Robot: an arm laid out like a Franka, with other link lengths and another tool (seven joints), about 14 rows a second.
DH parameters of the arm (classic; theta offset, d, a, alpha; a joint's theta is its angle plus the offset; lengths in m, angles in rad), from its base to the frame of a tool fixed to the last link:
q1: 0 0.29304 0 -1.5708
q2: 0 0 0 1.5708
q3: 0 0.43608 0.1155 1.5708
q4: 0 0 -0.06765 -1.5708
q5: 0 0.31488 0 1.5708
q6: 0 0 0.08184 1.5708
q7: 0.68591 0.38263 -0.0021 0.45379
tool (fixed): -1.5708 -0.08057 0 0
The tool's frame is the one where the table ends.
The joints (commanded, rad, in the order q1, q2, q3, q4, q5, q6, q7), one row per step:
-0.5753, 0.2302, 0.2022, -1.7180, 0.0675, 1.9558, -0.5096
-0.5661, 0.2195, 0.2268, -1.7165, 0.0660, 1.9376, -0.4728
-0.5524, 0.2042, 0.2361, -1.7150, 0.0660, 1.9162, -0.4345
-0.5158, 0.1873, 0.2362, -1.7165, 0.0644, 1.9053, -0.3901
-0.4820, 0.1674, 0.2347, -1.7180, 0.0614, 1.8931, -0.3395
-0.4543, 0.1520, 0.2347, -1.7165, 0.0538, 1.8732, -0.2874
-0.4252, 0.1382, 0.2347, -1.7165, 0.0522, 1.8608, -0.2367
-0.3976, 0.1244, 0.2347, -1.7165, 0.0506, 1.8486, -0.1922
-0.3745, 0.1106, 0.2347, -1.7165, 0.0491, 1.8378, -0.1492
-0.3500, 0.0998, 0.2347, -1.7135, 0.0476, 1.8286, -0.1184
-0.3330, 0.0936, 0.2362, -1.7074, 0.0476, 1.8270, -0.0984
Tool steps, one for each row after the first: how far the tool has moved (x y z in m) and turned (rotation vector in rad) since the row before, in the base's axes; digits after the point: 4 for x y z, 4 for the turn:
0.0013, 0.0209, 0.0062, 0.0056, 0.0075, -0.0009
-0.0026, 0.0160, 0.0082, 0.0020, 0.0084, -0.0130
0.0012, 0.0227, 0.0084, -0.0045, 0.0020, -0.0057
-0.0013, 0.0202, 0.0099, -0.0069, 0.0012, -0.0158
-0.0041, 0.0164, 0.0079, -0.0077, 0.0101, -0.0201
-0.0022, 0.0181, 0.0069, -0.0033, 0.0039, -0.0199
-0.0028, 0.0169, 0.0068, -0.0036, 0.0030, -0.0153
-0.0033, 0.0142, 0.0068, -0.0038, 0.0012, -0.0186
-0.0016, 0.0142, 0.0064, -0.0036, -0.0017, -0.0053
0.0017, 0.0105, 0.0056, -0.0018, -0.0091, -0.0015

